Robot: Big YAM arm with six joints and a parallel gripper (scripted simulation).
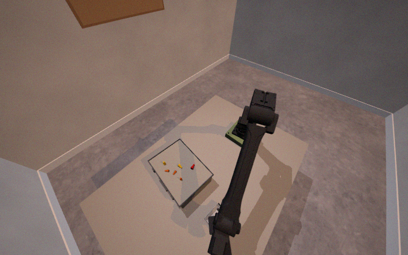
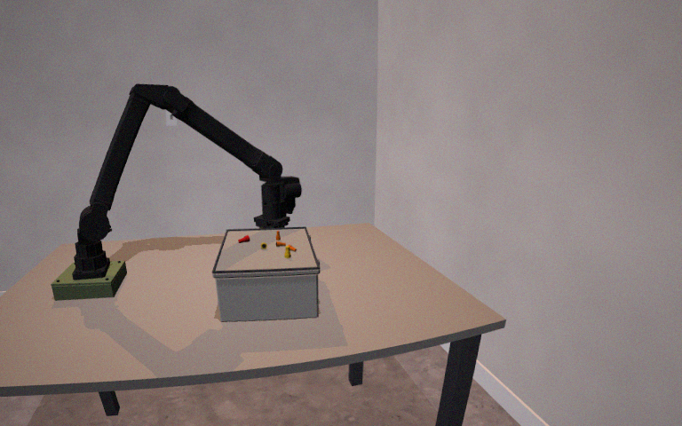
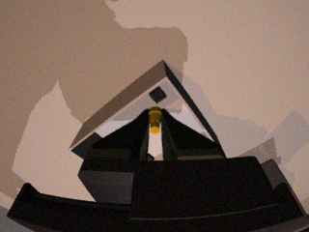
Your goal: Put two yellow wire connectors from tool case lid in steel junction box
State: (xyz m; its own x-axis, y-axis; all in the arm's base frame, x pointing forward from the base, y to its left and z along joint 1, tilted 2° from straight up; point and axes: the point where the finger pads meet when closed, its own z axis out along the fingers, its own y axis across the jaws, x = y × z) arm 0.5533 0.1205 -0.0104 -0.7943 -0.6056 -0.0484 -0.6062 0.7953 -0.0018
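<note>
Now: hand 350 mm to the left of the orange connector, 110 mm below it and 50 mm past it. From my hand the other things lie so: grey tool case: 300 mm to the right, 100 mm behind, 70 mm above; red wire connector: 250 mm to the right, 140 mm behind, 110 mm above.
</note>
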